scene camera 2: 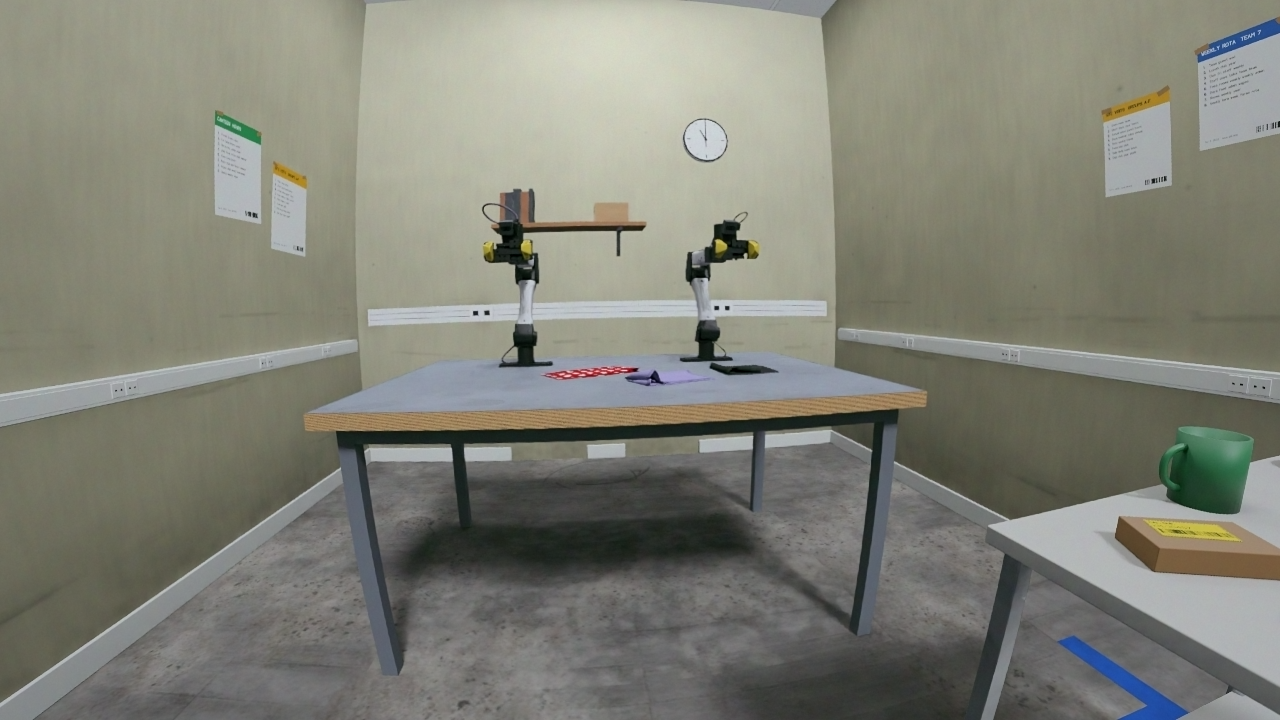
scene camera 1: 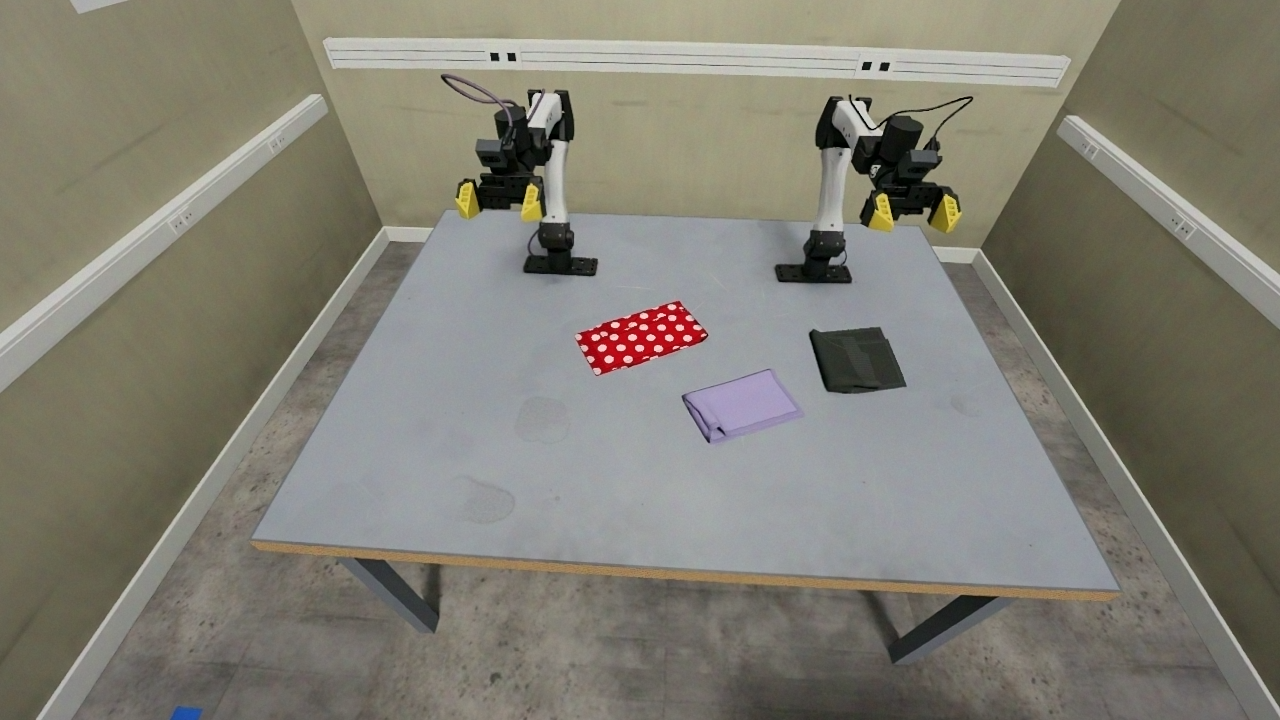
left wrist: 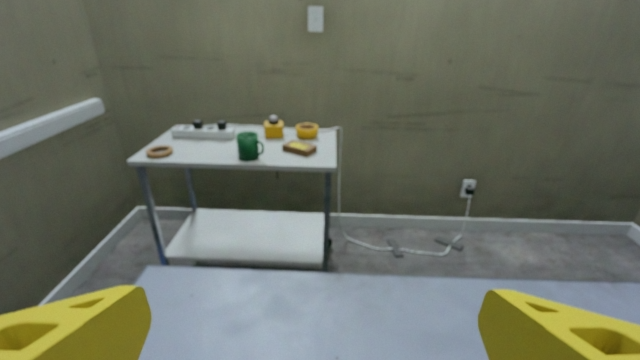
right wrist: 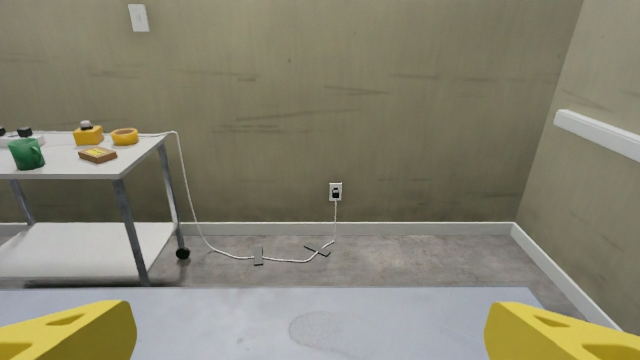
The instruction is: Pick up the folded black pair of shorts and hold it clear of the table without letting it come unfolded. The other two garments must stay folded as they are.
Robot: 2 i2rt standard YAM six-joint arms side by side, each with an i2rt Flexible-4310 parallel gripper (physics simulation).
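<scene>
The folded black shorts [scene camera 1: 857,360] [scene camera 2: 743,368] lie flat on the table at the right of the picture in scene camera 1. A folded lilac garment [scene camera 1: 744,405] [scene camera 2: 675,378] lies to their left and nearer the table's front edge. A folded red garment with white dots [scene camera 1: 640,337] [scene camera 2: 590,372] lies farther left. My left gripper [scene camera 1: 913,214] [scene camera 2: 736,249] [left wrist: 315,304] is open and empty, high above the table, behind the shorts. My right gripper [scene camera 1: 498,201] [scene camera 2: 508,251] [right wrist: 311,317] is open and empty, high at the back left. The garments do not show in the wrist views.
The grey table [scene camera 1: 626,501] [scene camera 2: 465,389] carries both arm bases at its back edge. A white side table [scene camera 2: 1074,537] [left wrist: 210,157] [right wrist: 60,170] with a green mug [scene camera 2: 1208,468] [left wrist: 248,146] [right wrist: 26,154] stands apart from it.
</scene>
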